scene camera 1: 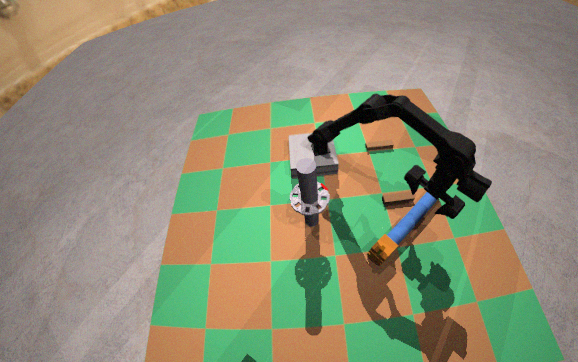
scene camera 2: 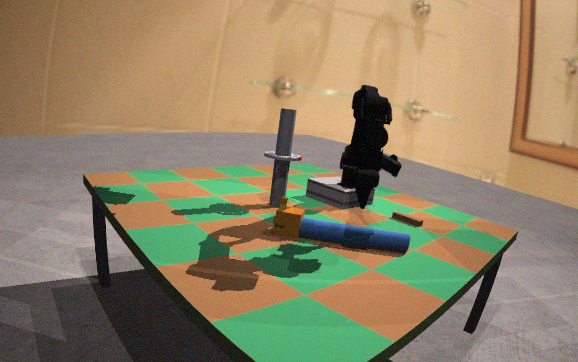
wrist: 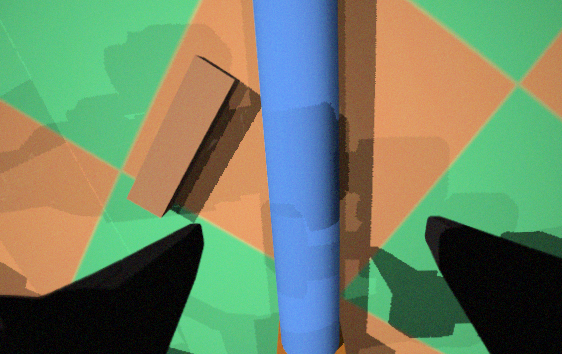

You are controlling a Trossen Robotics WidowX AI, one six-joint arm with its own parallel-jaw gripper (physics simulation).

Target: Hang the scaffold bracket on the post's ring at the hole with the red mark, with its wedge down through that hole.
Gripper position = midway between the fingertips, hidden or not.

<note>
In view: my gripper [scene camera 2: 363, 203], a scaffold bracket [scene camera 2: 292, 223], a grey post [scene camera 2: 287, 116] and a dark bar [wrist: 206, 89].
The scaffold bracket also shows in scene camera 1 [scene camera 1: 409, 221] and in the wrist view [wrist: 298, 61]. My gripper shows as well in scene camera 1 [scene camera 1: 424, 203] and in the wrist view [wrist: 313, 230]. The grey post shows as well in scene camera 1 [scene camera 1: 306, 168].
</note>
